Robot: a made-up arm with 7 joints.
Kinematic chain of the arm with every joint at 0, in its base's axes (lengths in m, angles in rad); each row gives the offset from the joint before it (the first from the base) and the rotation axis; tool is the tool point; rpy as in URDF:
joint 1: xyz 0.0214 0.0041 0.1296 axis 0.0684 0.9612 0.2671
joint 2: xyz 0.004 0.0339 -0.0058 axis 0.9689 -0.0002 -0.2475
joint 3: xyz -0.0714 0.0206 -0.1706 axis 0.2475 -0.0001 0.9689
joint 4: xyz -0.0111 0.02 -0.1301 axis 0.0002 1 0
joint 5: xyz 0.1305 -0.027 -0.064 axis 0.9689 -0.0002 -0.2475
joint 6: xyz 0.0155 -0.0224 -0.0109 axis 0.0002 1 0
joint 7: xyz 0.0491 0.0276 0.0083 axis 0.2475 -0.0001 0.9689
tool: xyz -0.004 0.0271 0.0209 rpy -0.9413 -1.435 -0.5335
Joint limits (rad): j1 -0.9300..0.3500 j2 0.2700..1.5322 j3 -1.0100..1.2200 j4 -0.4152..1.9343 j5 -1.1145..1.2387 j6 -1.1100..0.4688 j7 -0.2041..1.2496
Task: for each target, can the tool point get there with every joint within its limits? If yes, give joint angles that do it. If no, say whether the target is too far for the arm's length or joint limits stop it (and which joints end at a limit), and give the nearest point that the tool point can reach.
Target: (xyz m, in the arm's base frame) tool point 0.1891 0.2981 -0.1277
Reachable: yes | joints -0.2706 0.4320 0.6935 0.2307 0.7558 0.0112 0.4535
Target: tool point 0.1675 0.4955 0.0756
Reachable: yes | joints -0.7291 1.0758 1.0208 0.8002 -0.6081 -0.2667 0.0580
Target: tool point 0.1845 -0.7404 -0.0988
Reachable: no: too far | nearest point 0.2569 -0.1152 -0.0680 | short by 0.630 m
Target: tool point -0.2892 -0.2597 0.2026
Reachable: no: joint limits stop it (at a limit: joint 1, joint 2, joint 3, joint 4, joint 5, joint 7) | nearest point -0.0976 -0.0381 -0.1062 | short by 0.426 m
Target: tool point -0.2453 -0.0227 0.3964
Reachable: no: joint limits stop it (at a limit: joint 1, joint 2, joint 3, joint 4, joint 7) | nearest point -0.0071 0.2708 0.3278 | short by 0.384 m
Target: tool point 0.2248 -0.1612 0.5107
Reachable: no: joint limits stop it (at a limit: joint 1, joint 2, joint 4, joint 5, joint 6, joint 7) | nearest point 0.1806 0.2209 0.3123 | short by 0.433 m
